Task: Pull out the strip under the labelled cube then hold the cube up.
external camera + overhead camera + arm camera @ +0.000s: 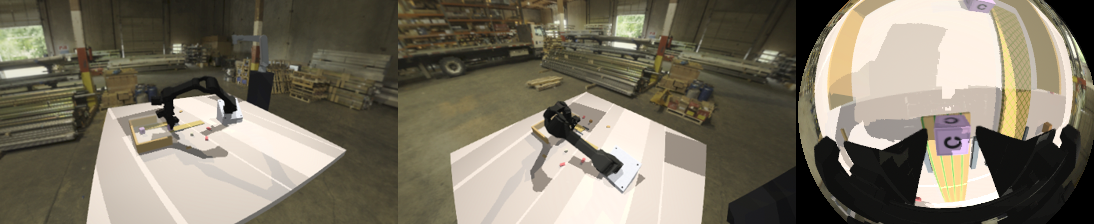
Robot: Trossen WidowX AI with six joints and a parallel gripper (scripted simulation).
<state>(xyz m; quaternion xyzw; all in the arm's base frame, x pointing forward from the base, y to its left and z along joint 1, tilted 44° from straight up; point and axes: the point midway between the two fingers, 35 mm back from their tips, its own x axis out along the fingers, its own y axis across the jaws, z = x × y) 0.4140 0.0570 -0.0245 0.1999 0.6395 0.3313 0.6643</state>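
Right now my gripper tip is 9 cm short of the patterned yellow strip, 8 cm to the left of it and 1 cm above it.
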